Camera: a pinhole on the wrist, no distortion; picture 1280 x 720 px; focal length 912.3 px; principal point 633.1 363.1 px. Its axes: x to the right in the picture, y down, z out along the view. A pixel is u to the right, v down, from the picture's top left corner.
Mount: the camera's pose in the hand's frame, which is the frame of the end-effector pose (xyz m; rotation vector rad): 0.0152 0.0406 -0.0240 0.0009 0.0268 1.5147
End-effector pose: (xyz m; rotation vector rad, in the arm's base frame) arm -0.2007 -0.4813 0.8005 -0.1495 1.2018 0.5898
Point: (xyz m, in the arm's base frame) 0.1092 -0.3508 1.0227
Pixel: 510 592
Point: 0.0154 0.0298 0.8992
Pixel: 1228 166
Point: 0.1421 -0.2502 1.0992
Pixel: 675 607
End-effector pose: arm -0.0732 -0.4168 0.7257 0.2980 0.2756 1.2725
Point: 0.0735 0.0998 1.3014
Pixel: outside the picture
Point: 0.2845 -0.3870 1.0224
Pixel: 111 137
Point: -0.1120 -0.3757 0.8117
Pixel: 1002 290
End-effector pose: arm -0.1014 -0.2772 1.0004 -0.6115 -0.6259 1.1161
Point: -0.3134 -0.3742 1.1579
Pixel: outside the picture
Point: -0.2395 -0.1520 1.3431
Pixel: 234 86
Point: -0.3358 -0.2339 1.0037
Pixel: 1124 618
